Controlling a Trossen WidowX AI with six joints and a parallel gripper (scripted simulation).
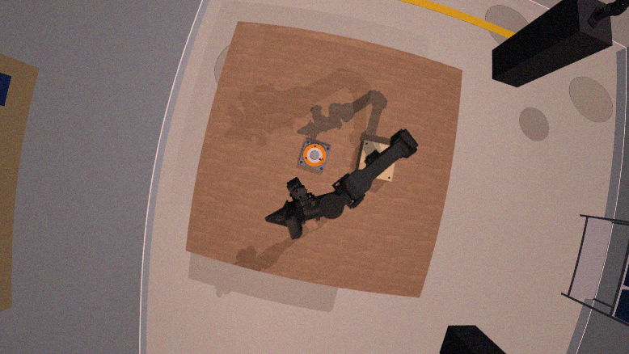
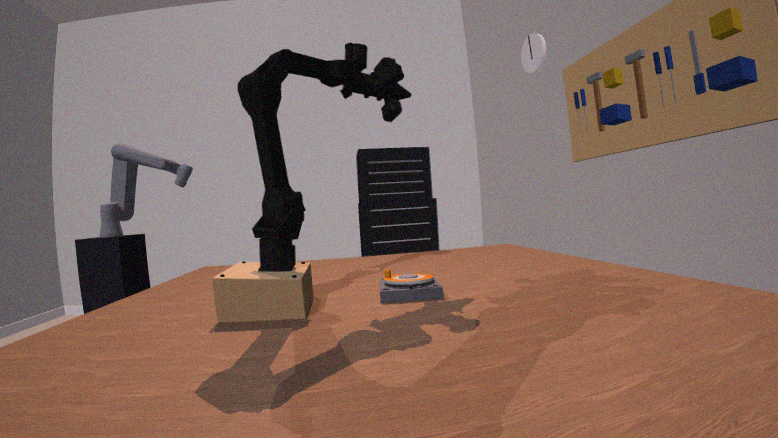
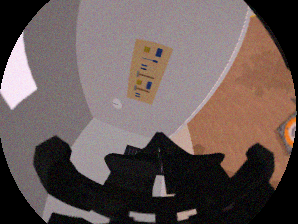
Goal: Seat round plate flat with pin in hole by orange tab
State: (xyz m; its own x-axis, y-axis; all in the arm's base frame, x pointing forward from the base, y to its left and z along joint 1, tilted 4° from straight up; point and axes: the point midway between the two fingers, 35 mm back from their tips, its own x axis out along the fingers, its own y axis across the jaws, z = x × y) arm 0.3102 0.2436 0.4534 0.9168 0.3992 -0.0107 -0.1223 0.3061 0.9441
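Right now the round plate is 480 mm below my gripper tip, 230 mm to the right of it and 120 mm behind it. The rest, counted from my gripper tip: square grey base: 490 mm below, 240 mm to the right, 100 mm behind.
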